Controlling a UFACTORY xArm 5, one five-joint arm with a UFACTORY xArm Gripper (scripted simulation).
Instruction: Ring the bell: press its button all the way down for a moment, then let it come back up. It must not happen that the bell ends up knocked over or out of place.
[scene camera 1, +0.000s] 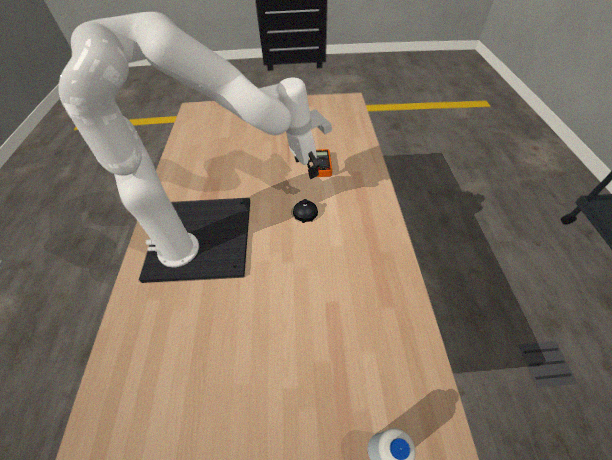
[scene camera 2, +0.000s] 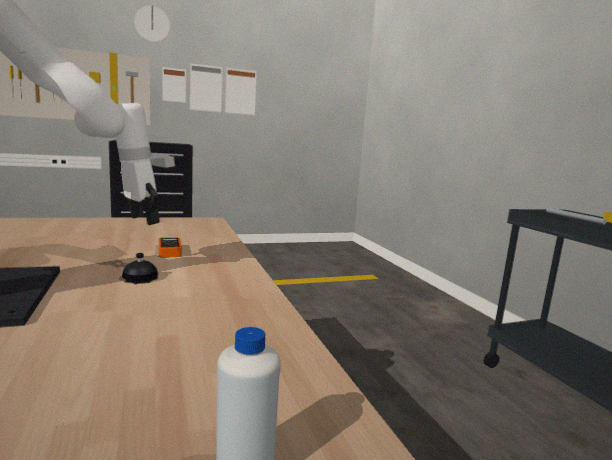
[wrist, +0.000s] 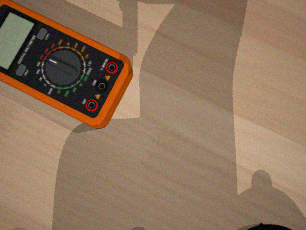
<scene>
my gripper: scene camera 1; scene camera 2; not seen in the wrist view (out of frame)
same spot on my gripper: (scene camera 1: 313, 173) = (scene camera 2: 152, 215)
</scene>
